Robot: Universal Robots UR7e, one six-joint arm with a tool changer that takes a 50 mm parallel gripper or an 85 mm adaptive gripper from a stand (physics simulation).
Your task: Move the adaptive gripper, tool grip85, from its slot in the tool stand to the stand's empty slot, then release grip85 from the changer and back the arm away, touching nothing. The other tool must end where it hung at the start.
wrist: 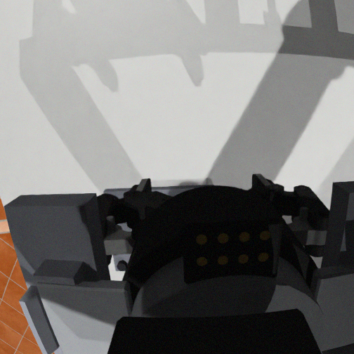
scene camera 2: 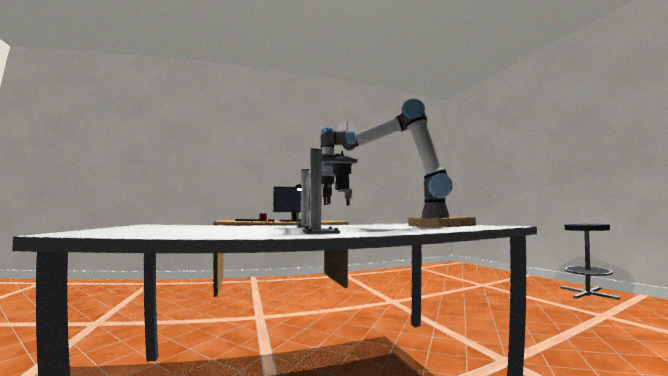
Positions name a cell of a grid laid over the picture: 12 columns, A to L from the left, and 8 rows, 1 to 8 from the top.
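Note:
What I can see here is a tool stand (wrist: B6), and there's an adaptive gripper (wrist: H6) as well.

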